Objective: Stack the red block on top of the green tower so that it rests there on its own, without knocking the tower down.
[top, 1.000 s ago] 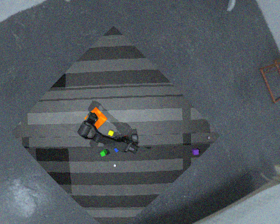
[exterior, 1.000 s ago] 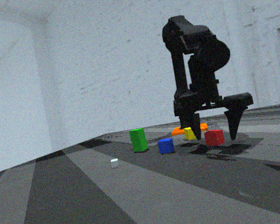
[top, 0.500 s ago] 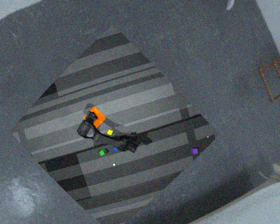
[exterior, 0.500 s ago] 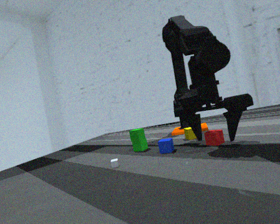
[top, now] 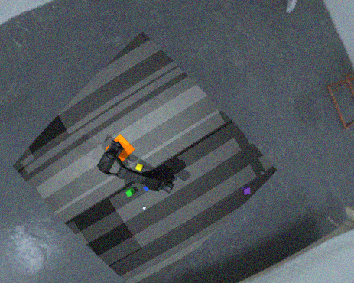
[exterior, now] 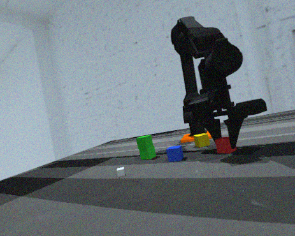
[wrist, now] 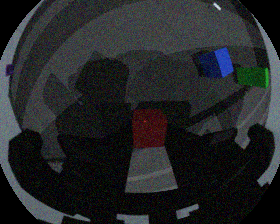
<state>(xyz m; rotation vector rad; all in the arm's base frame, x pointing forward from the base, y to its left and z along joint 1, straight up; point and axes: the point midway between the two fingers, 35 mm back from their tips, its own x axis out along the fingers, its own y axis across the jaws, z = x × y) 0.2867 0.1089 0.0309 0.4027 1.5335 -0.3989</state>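
Now: the blue block 120 mm to the right of my gripper tip, 30 mm ahead of it and 10 mm above it. Also, from my gripper tip: red block (10 mm above); then small white cube (220 mm to the right, 120 mm ahead); then yellow block (100 mm behind, 70 mm to the right, 10 mm above).
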